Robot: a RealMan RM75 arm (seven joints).
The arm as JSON. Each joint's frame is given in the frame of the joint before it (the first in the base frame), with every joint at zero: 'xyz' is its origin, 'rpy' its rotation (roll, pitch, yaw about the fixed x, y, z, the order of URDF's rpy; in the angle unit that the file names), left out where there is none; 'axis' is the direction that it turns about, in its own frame. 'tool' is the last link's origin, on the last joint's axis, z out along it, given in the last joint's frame.
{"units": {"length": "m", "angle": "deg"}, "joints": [
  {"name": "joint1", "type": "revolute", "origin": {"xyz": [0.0, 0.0, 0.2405]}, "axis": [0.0, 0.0, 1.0]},
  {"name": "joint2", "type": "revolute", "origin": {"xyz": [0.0, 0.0, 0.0], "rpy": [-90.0, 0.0, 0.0]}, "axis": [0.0, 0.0, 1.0]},
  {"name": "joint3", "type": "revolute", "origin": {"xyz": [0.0, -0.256, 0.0], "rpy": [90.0, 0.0, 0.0]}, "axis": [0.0, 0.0, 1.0]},
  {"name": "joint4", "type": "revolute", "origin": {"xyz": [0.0, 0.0, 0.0], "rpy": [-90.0, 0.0, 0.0]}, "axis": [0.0, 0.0, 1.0]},
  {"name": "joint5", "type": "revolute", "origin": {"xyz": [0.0, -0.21, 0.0], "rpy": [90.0, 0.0, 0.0]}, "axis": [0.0, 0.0, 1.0]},
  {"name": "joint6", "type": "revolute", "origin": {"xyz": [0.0, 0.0, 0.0], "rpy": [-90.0, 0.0, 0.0]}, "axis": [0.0, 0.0, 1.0]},
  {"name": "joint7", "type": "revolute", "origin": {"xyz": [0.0, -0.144, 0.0], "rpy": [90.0, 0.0, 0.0]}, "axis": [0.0, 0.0, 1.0]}
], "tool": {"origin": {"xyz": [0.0, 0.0, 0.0]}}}
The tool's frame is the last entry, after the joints.
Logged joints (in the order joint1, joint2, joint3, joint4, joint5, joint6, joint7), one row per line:
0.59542 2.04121 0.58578 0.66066 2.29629 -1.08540 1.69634
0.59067 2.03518 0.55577 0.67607 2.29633 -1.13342 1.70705
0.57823 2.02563 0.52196 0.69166 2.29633 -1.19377 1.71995
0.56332 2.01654 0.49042 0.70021 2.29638 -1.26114 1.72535
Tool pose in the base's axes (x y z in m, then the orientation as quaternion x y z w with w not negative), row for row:
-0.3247 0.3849 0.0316 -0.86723 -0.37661 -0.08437 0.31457
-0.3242 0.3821 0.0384 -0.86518 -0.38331 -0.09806 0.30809
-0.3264 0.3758 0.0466 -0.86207 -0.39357 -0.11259 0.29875
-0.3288 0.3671 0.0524 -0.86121 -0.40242 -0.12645 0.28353
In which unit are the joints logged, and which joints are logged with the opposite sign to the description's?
The joints are logged in radians. Opposite sign: joint1, joint2, joint6, joint7.
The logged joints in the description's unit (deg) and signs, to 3 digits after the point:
-34.115 -116.953 33.563 37.853 131.568 62.189 -97.193
-33.843 -116.607 31.843 38.736 131.570 64.940 -97.807
-33.130 -116.060 29.906 39.629 131.570 68.398 -98.546
-32.276 -115.539 28.099 40.119 131.573 72.258 -98.855

